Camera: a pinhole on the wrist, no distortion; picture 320 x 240 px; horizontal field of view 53.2 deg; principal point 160.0 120.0 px. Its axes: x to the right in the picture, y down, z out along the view. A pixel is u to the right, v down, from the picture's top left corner.
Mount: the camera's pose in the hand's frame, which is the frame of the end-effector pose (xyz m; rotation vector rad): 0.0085 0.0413 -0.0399 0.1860 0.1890 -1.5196
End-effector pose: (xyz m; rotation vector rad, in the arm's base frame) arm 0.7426 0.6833 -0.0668 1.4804 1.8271 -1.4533
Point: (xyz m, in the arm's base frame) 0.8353 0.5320 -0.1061
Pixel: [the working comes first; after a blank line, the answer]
In the camera's frame: -0.1110 -0.0828 0.1367

outside the picture
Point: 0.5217 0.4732 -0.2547
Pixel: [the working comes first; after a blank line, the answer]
In the camera's frame: 0.0427 0.1152 0.3837

195.6 215.9
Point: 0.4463 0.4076 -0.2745
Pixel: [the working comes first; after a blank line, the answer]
In the camera's frame: 0.0720 0.1252 0.4808

207.8 203.2
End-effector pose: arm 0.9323 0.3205 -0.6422 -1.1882 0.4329 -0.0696
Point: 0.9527 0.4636 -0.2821
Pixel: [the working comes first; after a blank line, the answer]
In the camera's frame: 0.2351 -0.1464 0.3486

outside the picture
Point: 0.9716 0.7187 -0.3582
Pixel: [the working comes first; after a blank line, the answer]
In the camera's frame: 0.0257 -0.1700 0.5124

176.1 14.0
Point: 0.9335 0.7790 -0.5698
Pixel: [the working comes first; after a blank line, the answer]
In the camera's frame: -0.1832 -0.1509 0.4360

25.7 9.4
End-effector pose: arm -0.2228 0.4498 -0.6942 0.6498 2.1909 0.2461
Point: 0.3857 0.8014 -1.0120
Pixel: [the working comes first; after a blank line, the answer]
In the camera's frame: -0.5119 0.0814 0.5894

outside the picture
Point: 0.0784 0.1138 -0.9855
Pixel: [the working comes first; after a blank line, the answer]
In the camera's frame: 0.1978 -0.1660 0.5344

278.2 20.7
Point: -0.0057 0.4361 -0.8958
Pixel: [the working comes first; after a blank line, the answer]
In the camera's frame: -0.0317 0.0011 0.3384

130.1 121.0
